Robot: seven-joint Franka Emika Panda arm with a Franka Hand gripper.
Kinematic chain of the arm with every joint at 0, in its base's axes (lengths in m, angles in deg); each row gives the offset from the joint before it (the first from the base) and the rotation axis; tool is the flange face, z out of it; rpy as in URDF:
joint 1: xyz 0 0 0.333 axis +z
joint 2: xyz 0 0 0 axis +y
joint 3: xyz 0 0 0.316 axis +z
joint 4: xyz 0.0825 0 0 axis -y
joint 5: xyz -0.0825 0 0.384 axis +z
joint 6: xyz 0 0 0 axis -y
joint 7: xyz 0.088 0 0 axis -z
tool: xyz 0 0 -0.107 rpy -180 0 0
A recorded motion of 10 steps. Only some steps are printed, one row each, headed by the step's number.
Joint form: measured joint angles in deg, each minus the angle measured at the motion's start. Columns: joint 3, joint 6, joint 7, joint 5, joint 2, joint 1, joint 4.
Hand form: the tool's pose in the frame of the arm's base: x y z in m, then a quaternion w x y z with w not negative. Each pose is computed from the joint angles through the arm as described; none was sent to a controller.
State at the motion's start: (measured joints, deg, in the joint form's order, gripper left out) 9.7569 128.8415 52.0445 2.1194 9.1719 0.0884 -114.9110
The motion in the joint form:
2: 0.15 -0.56 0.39 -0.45 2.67 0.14 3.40
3: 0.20 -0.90 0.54 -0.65 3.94 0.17 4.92
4: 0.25 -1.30 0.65 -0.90 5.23 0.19 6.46
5: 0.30 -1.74 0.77 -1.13 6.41 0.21 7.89
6: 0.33 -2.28 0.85 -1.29 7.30 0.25 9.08
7: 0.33 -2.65 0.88 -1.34 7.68 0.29 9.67
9: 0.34 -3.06 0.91 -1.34 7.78 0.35 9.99
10: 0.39 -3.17 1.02 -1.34 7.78 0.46 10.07
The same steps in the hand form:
2: 0.5995 0.1039 0.3859 0.04816 -0.92726 0.37062 -0.02267
3: 0.6063 0.1052 0.3843 0.04837 -0.92726 0.37065 -0.02177
4: 0.6130 0.1063 0.3824 0.04803 -0.92746 0.37026 -0.02062
5: 0.6190 0.1074 0.3805 0.04748 -0.92760 0.37005 -0.01918
6: 0.6236 0.1083 0.3796 0.04670 -0.92780 0.36973 -0.01732
7: 0.6256 0.1088 0.3796 0.04618 -0.92792 0.36955 -0.01604
9: 0.6261 0.1096 0.3805 0.04551 -0.92811 0.36923 -0.01450
10: 0.6259 0.1113 0.3810 0.04552 -0.92827 0.36884 -0.01412

